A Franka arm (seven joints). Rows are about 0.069 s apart.
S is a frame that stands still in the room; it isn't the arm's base.
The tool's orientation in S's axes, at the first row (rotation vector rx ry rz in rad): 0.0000, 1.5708, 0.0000
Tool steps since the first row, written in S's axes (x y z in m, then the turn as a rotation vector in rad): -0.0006, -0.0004, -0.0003, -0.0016, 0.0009, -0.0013; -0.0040, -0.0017, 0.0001, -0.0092, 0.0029, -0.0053; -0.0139, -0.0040, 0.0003, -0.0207, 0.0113, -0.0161; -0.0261, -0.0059, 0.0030, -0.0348, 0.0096, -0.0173; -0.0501, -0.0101, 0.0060, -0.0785, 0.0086, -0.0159; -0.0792, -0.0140, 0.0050, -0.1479, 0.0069, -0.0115
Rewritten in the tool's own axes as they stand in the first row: 0.0003, -0.0004, -0.0006, 0.0013, 0.0009, -0.0016; -0.0001, -0.0017, -0.0040, 0.0053, 0.0029, -0.0092; -0.0003, -0.0040, -0.0139, 0.0161, 0.0113, -0.0207; -0.0030, -0.0059, -0.0261, 0.0173, 0.0096, -0.0348; -0.0060, -0.0101, -0.0501, 0.0159, 0.0086, -0.0785; -0.0050, -0.0140, -0.0792, 0.0115, 0.0069, -0.1479
